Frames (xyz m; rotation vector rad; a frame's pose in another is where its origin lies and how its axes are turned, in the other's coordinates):
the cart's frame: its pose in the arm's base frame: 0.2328 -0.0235 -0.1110 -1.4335 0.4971 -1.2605
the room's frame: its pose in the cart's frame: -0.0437 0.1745 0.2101 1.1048 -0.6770 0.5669
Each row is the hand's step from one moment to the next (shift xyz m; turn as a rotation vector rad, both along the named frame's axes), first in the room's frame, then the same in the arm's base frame.
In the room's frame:
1: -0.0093 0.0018 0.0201 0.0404 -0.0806 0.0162
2: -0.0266 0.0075 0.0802 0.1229 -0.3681 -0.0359
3: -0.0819 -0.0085 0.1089 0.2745 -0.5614 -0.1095
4: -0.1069 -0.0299 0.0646 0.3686 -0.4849 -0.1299
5: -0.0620 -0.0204 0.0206 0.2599 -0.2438 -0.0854
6: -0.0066 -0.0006 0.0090 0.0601 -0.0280 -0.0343
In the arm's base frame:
1: -0.0102 0.0156 0.0120 0.0017 -0.0627 0.0667
2: -0.0312 0.0599 0.0514 -0.0342 -0.3350 0.1962
3: -0.0914 0.0790 0.0637 0.0336 -0.5659 0.2848
4: -0.1171 0.0431 0.0305 0.1525 -0.5440 0.2621
5: -0.0670 0.0127 0.0058 0.1467 -0.3049 0.1408
6: -0.0074 0.0066 0.0053 0.0473 -0.0573 0.0068

